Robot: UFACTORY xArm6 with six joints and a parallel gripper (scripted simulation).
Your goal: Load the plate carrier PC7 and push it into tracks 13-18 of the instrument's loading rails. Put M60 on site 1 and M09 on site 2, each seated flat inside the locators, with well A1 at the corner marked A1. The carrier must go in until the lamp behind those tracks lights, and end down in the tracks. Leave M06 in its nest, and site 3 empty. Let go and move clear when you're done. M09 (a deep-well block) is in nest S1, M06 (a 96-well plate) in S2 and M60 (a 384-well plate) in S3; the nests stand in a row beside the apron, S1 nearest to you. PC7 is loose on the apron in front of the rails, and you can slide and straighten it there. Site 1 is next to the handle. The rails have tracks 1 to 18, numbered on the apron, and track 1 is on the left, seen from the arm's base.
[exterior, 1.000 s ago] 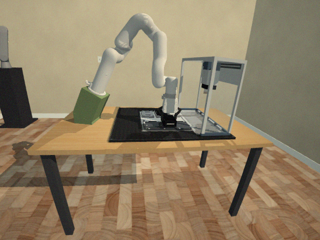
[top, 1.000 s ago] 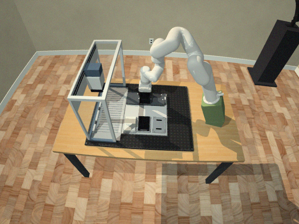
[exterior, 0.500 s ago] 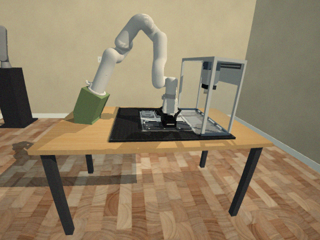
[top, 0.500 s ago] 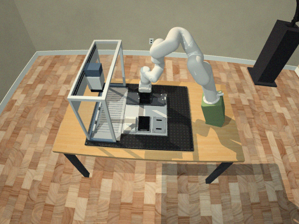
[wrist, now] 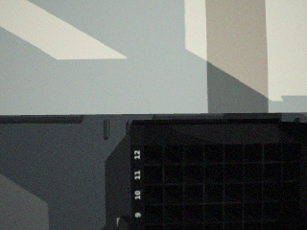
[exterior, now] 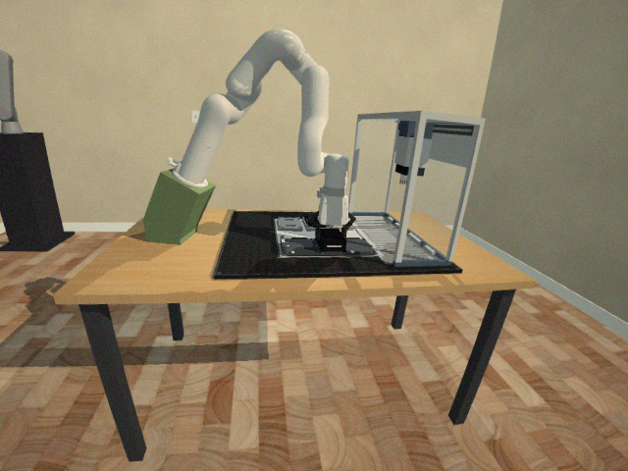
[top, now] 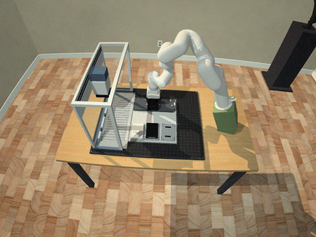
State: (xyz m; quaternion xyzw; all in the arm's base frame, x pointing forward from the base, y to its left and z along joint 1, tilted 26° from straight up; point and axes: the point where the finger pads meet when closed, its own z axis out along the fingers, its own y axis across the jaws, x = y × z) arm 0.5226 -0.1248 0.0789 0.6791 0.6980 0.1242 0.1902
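Right now the carrier PC7 is 1 cm behind my hand and 3 cm below it. Also, from my hand: apron: 1 cm behind, 14 cm to the left, 5 cm below; black 96-well plate: 1 cm behind, 26 cm to the left, 3 cm below; nest S1: 12 cm behind, 25 cm to the left, 4 cm below.
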